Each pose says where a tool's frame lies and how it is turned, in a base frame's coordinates. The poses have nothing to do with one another.
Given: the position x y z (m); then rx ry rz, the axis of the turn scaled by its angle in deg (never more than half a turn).
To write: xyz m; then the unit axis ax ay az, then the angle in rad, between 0 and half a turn. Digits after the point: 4 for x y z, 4 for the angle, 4 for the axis.
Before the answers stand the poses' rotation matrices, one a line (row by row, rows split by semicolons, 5 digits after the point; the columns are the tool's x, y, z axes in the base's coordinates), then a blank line. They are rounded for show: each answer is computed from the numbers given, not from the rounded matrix.
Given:
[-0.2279 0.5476 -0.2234 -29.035 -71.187 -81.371]
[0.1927 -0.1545 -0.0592 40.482 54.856 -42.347]
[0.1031 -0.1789 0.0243 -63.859 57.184 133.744]
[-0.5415 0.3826 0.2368 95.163 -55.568 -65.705]
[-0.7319 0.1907 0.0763 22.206 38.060 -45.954]
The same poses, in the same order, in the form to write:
-0.28132 0.90078 -0.33084; -0.44763 0.18177 0.87555; 0.84881 0.39440 0.35208
0.38059 0.80645 0.45254; -0.23361 0.55734 -0.79674; -0.89475 0.19751 0.40051
-0.62037 -0.58335 -0.52426; 0.02401 -0.68224 0.73073; -0.78395 0.44073 0.43725
0.27134 -0.11845 -0.95517; -0.92225 -0.31594 -0.22281; -0.27538 0.94136 -0.19497
0.51128 0.76290 0.39569; -0.53088 0.64243 -0.55267; -0.67584 0.07251 0.73347

[-0.2279 0.5476 -0.2234 -0.2594 -0.6359 -0.7269 1.9538]
[0.1927 -0.1545 -0.0592 0.5044 0.6835 -0.5276 1.4008]
[0.1031 -0.1789 0.0243 -0.4020 0.3600 0.8419 2.7726]
[-0.5415 0.3826 0.2368 0.7417 -0.4331 -0.5121 2.2393]
[-0.7319 0.1907 0.0763 0.3488 0.5978 -0.7218 1.1112]

